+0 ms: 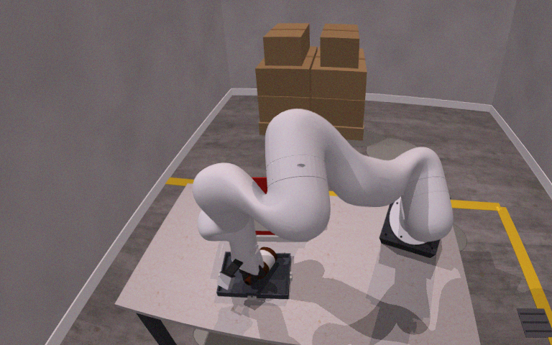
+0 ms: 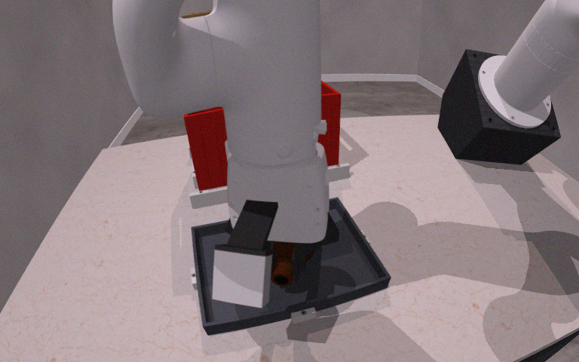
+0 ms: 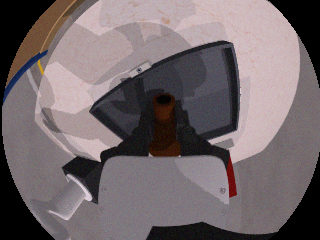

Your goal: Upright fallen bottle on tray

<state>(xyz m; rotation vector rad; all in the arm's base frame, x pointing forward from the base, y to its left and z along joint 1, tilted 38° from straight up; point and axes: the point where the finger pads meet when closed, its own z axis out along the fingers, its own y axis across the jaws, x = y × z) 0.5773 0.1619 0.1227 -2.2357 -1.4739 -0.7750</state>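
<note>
My hand is 5 cm to the left of the brown bottle, 2 cm past it and 2 cm above it. Round my hand: tray: 5 cm to the right, 5 cm below; red crate: 33 cm to the right, 2 cm above.
</note>
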